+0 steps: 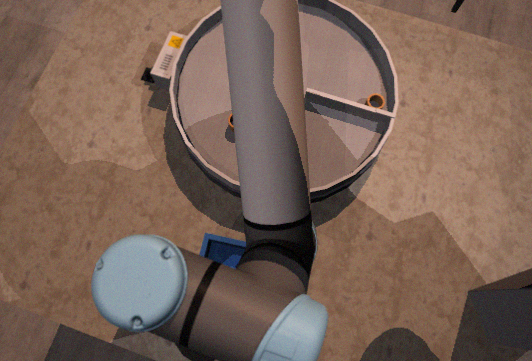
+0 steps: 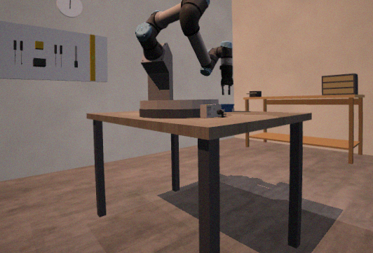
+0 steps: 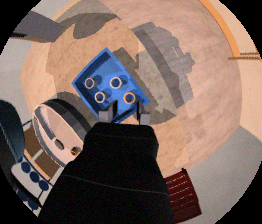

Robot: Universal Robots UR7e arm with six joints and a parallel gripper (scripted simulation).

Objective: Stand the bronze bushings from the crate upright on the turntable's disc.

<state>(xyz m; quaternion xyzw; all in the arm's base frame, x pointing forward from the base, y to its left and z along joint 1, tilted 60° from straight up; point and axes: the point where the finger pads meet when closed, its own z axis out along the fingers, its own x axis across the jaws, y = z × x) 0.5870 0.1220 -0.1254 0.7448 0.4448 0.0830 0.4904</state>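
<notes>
The blue crate lies 6 cm behind my hand, 3 cm to the right of it and 11 cm below it. Also, from my hand: turntable disc 8 cm behind, 39 cm to the right, 8 cm below.
</notes>
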